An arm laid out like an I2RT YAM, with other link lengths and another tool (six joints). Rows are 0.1 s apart.
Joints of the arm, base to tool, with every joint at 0 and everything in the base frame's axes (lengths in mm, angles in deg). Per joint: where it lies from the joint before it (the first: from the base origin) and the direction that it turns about. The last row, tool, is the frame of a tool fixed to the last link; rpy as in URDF.
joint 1: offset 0 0 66.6 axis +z
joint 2: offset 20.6 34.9 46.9 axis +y
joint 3: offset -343.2 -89.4 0 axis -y
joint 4: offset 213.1 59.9 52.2 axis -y
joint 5: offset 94 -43.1 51.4 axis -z
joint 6: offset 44.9 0 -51 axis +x
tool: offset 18 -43 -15 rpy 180 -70.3 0
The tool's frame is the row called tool.
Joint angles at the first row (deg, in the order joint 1, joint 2, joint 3, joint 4, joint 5, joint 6):
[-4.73, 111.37, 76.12, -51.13, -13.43, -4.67]
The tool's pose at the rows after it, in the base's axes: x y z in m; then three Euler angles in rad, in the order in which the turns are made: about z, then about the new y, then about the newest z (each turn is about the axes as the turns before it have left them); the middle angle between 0 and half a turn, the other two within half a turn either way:
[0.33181 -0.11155 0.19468 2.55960 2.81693 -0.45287]
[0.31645 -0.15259 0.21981 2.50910 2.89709 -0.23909]
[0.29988 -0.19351 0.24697 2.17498 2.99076 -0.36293]
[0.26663 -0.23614 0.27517 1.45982 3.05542 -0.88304]
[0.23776 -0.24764 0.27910 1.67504 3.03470 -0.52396]
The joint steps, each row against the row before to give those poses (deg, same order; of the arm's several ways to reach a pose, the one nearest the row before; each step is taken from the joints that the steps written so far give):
[-2.14, -0.24, 0.94, -1.67, 5.51, 6.80]
[-6.54, -1.66, 3.47, -1.72, 5.70, 7.70]
[-7.21, -1.94, 4.03, -0.51, 2.14, 4.67]
[-8.64, -2.63, 3.21, -0.89, 1.25, 2.49]
[-4.28, -0.72, 0.19, -3.32, 1.07, 3.72]

